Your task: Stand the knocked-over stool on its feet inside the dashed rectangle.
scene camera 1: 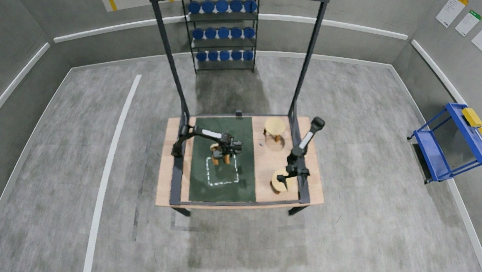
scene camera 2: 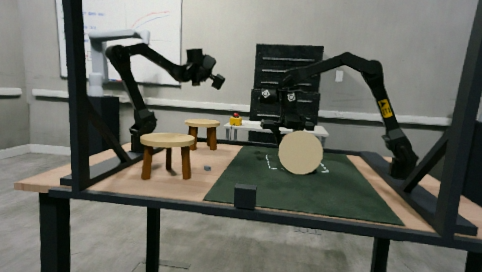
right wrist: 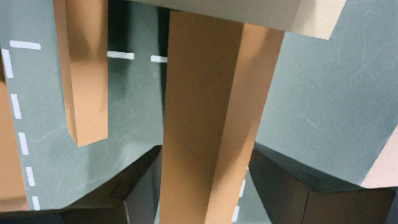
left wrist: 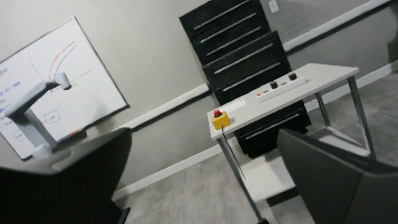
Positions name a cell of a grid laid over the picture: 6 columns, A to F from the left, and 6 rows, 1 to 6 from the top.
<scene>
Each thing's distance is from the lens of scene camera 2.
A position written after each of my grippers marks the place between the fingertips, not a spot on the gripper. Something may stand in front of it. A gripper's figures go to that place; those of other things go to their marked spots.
my right gripper (scene camera 2: D4): 1.11 m
stool (scene camera 2: D4): 1.04 m
stool (scene camera 2: C4): 0.90 m
green mat (scene camera 2: E5): 0.93 m
</scene>
